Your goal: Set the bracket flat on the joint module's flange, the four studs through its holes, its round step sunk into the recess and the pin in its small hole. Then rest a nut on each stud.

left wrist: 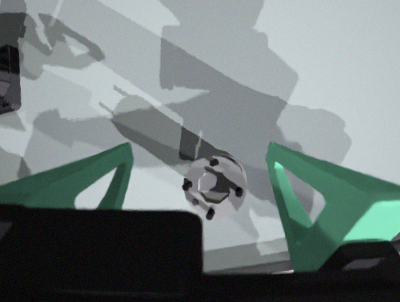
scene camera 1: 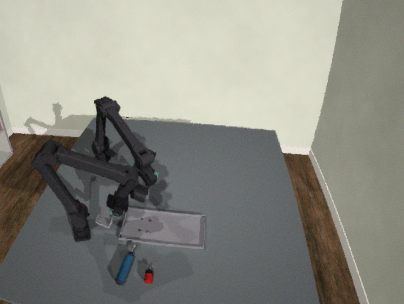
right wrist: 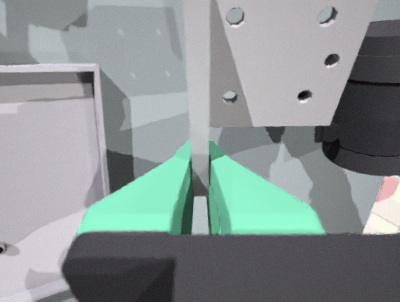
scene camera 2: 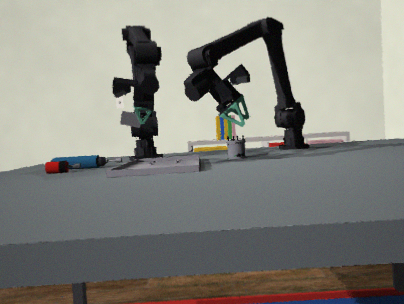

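Where they show: left gripper, fingertip midpoint: [left wrist: 199, 150] [scene camera 2: 246, 121]; right gripper, fingertip midpoint: [scene camera 1: 110, 216] [right wrist: 200, 151] [scene camera 2: 142, 123]; left arm's base at its link origin: [left wrist: 5, 82] [scene camera 2: 294, 148]; right arm's base at its link origin: [scene camera 1: 81, 232].
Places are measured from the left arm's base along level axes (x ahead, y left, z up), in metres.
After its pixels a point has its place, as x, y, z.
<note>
The grey joint module [scene camera 2: 236, 150] @(0.430, -0.205, 0.028) [left wrist: 231, 204] @(0.418, -0.226, 0.060) stands upright on the table, its dark studs upward around the recess. My left gripper [scene camera 2: 240, 119] @(0.406, -0.171, 0.117) [left wrist: 199, 150] @(0.406, -0.171, 0.117) is open above it; in the left wrist view the module shows between and beyond the fingertips. My right gripper [scene camera 2: 143, 121] @(0.362, -0.537, 0.138) [right wrist: 200, 151] @(0.362, -0.537, 0.138) is shut on the thin upright wall of the grey bracket [scene camera 1: 103, 221] @(0.351, -0.591, 0.156) [scene camera 2: 130, 119] @(0.383, -0.571, 0.154) [right wrist: 280, 75] @(0.339, -0.580, 0.154), held above the table beside the tray. The bracket's holed plate shows in the right wrist view; its round step is not visible. Several small nuts [scene camera 1: 150, 220] @(0.502, -0.385, 0.010) [right wrist: 2, 248] @(0.455, -0.390, 0.009) lie in the tray.
The shallow grey tray [scene camera 1: 180, 232] @(0.669, -0.411, 0.004) [scene camera 2: 195, 165] @(0.765, -0.274, 0.015) [right wrist: 45, 160] @(0.424, -0.472, 0.004) lies near the right gripper. A blue-handled tool [scene camera 1: 125, 267] @(0.500, -0.727, 0.039) [scene camera 2: 80, 161] @(0.511, -0.701, 0.025) and a short red-handled tool [scene camera 1: 148, 276] @(0.612, -0.733, 0.034) [scene camera 2: 56, 167] @(0.624, -0.718, 0.017) lie beside it. Coloured upright items [scene camera 2: 224, 128] show behind the module.
</note>
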